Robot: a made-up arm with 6 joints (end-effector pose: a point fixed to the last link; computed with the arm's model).
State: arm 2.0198 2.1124 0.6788 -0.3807 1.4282 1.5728
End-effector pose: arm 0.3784 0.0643 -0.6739 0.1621 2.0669 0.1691
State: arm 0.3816 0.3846 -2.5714 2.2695 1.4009 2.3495
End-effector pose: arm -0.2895 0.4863 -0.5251 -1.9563 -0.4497 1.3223
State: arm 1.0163 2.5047 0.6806 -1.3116 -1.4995 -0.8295
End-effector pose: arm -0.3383 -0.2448 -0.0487 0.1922 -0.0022 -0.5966
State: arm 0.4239 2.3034 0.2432 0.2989 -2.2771 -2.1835
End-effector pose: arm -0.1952 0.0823 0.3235 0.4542 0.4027 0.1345
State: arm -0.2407 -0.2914 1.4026 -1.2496 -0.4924 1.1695
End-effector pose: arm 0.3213 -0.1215 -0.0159 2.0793 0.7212 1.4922
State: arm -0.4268 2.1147 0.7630 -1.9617 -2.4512 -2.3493
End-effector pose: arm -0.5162 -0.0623 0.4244 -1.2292 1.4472 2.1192
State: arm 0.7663 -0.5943 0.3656 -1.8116 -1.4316 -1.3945
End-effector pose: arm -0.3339 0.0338 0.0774 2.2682 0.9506 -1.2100
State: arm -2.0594 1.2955 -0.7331 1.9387 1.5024 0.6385
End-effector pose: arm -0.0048 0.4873 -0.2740 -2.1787 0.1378 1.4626
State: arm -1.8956 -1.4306 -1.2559 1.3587 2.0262 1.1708
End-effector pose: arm 0.4440 -0.5341 1.0155 1.1108 -1.1073 0.9676
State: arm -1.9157 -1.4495 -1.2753 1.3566 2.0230 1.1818
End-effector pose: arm 0.4552 -0.5471 1.0035 1.1355 -1.1122 0.9615
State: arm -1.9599 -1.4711 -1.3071 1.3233 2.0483 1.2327
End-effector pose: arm 0.4997 -0.5639 0.9692 1.2249 -1.1181 0.9957
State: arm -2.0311 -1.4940 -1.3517 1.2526 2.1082 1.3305
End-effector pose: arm 0.5809 -0.5783 0.9076 1.3868 -1.1277 1.0776
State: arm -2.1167 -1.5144 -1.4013 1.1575 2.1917 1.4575
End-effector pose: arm 0.6796 -0.5800 0.8290 1.5871 -1.1439 1.1912
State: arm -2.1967 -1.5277 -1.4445 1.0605 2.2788 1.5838
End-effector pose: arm 0.7697 -0.5666 0.7534 1.7759 -1.1655 1.3099
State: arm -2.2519 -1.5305 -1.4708 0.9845 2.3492 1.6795
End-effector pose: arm 0.8321 -0.5457 0.7001 1.9123 -1.1847 1.4062
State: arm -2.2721 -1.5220 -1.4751 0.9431 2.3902 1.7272
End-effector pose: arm 0.8619 -0.5268 0.6774 1.9798 -1.1903 1.4620
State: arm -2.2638 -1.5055 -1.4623 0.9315 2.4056 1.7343
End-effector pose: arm 0.8672 -0.5130 0.6792 1.9927 -1.1817 1.4819
